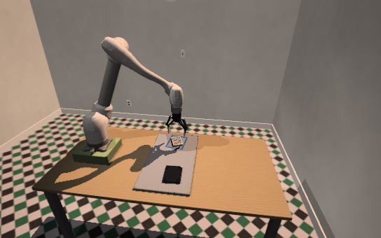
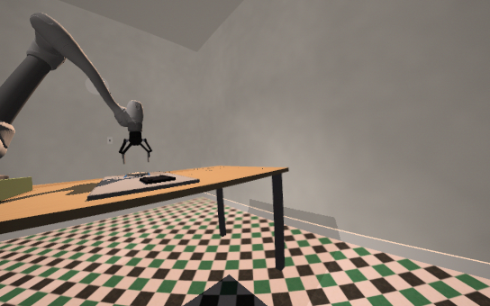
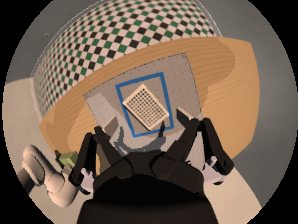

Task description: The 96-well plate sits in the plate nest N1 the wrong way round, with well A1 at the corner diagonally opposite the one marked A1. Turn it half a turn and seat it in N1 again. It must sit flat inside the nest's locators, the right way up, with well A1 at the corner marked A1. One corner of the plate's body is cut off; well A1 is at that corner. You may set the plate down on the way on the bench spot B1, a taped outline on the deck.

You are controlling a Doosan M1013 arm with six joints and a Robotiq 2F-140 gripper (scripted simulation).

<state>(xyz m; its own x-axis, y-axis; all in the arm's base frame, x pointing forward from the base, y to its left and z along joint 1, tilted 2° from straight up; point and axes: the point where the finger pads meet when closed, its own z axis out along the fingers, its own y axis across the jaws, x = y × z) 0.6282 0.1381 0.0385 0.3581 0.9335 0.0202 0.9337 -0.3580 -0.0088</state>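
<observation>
The white 96-well plate is 80 mm below my hand. Round my hand: black plate nest N1: 10 mm behind, 410 mm to the right, 80 mm below.
</observation>
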